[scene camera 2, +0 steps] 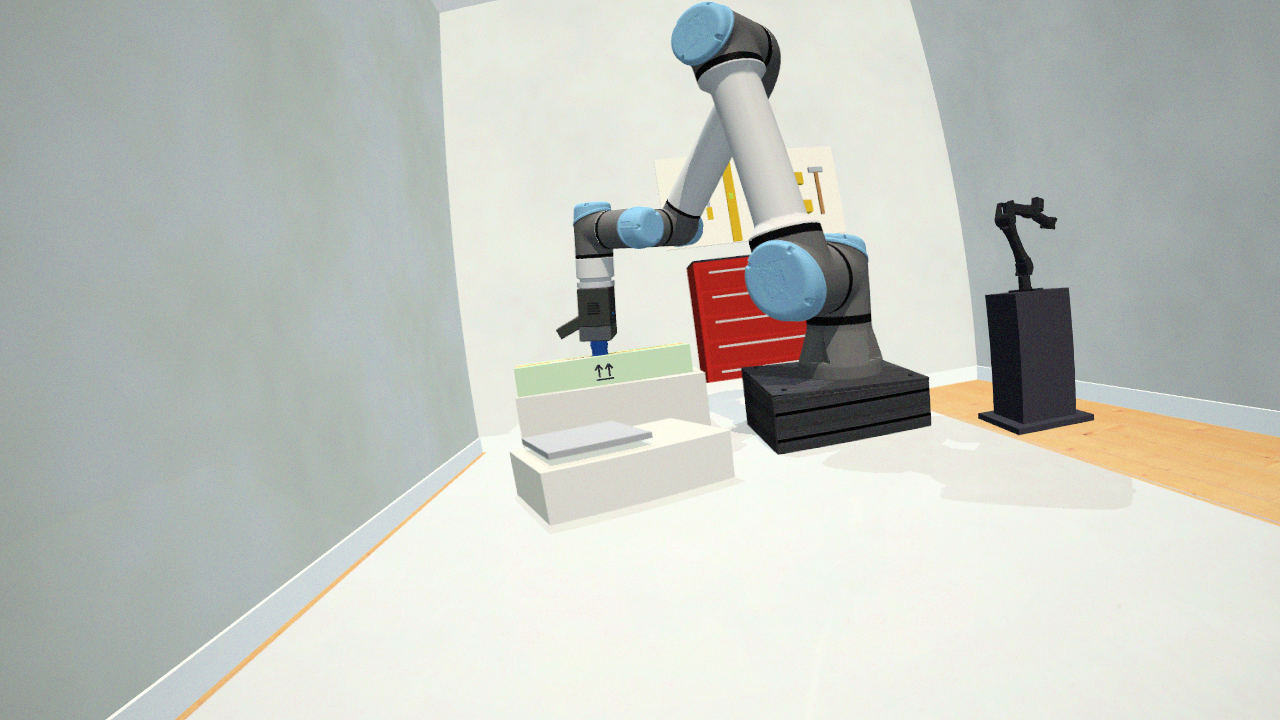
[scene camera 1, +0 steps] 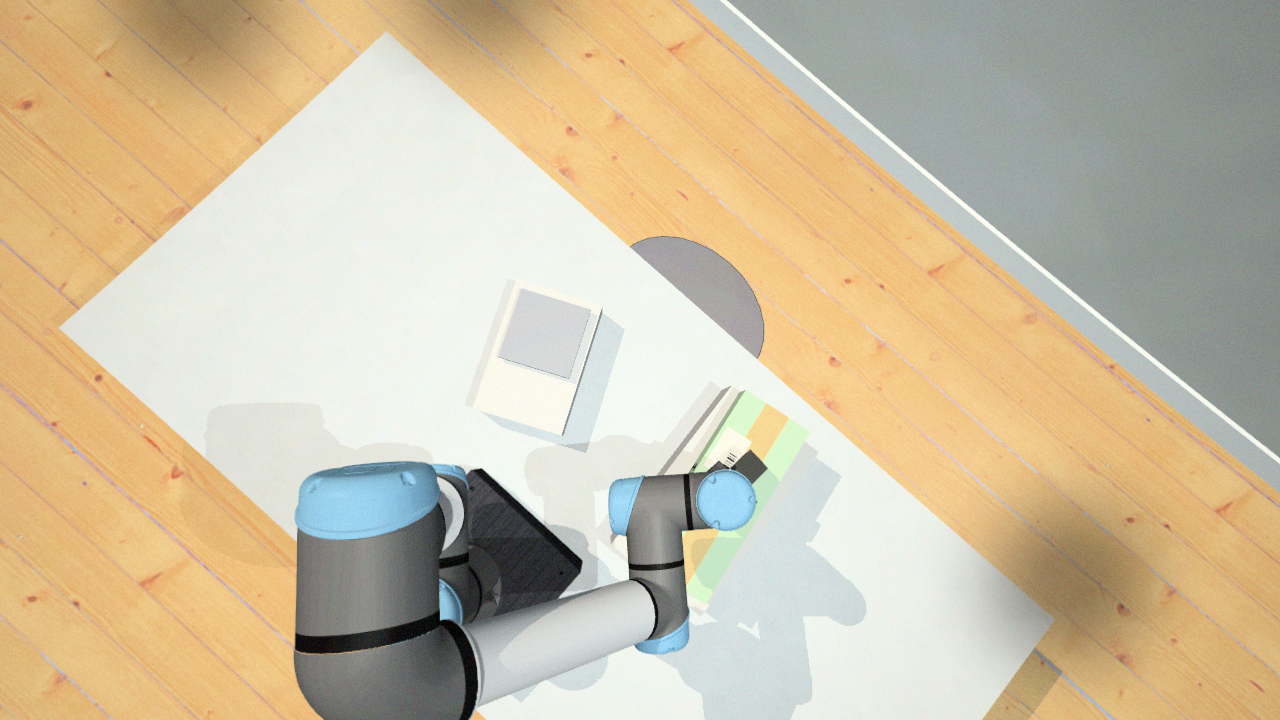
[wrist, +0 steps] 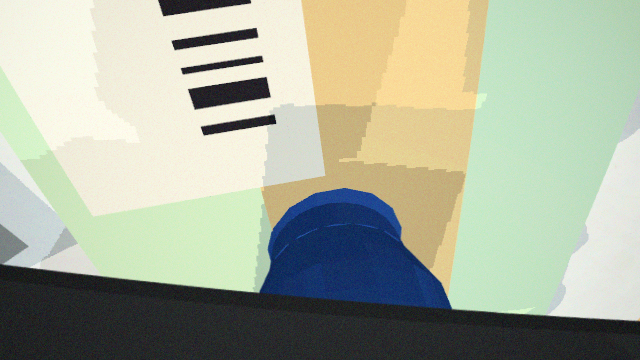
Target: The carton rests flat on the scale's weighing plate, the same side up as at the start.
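Pixels of known places: hand, its tool point: [scene camera 2: 600, 361] [wrist: 336, 216]; arm's base, origin of its link: [scene camera 2: 841, 371] [scene camera 1: 461, 586].
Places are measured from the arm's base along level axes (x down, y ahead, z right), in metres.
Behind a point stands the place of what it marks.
Note:
The carton [scene camera 1: 784, 445] {y 0.577, x -0.071, z 0.195 m} [scene camera 2: 648, 361] {y 0.343, x -0.048, z 0.145 m} [wrist: 170, 240] {y 0.442, x -0.070, z 0.139 m} is green with an orange band, a white barcode label on top and two up arrows on its side. It is level, top face up, right above a pale block [scene camera 2: 617, 402] {y 0.405, x 0.017, z 0.093 m} behind the scale in scene camera 2; whether a thin gap lies between them I cannot tell. My blue suction cup [scene camera 2: 599, 348] [wrist: 337, 232] is pressed on the carton's top, on the orange band beside the label, and holds it. The arm hides the cup in scene camera 1. The pale scale [scene camera 1: 523, 394] {y 0.296, x 0.028, z -0.187 m} [scene camera 2: 644, 485] {y 0.322, x 0.072, z -0.298 m} bears a bare grey weighing plate [scene camera 1: 544, 333] {y 0.400, x 0.010, z -0.245 m} [scene camera 2: 586, 438] {y 0.391, x 0.010, z -0.269 m}.
The black arm base [scene camera 1: 523, 546] {y 0.123, x -0.008, z 0.021 m} [scene camera 2: 836, 420] {y 0.044, x 0.057, z -0.132 m} stands near the scale and carton. A round grey disc [scene camera 1: 711, 291] shows past the white mat's edge [scene camera 1: 313, 179] {y 0.267, x 0.094, z -0.798 m}. A red drawer cabinet [scene camera 2: 726, 317] and a small black arm on a dark pedestal [scene camera 2: 1029, 358] stand farther back.

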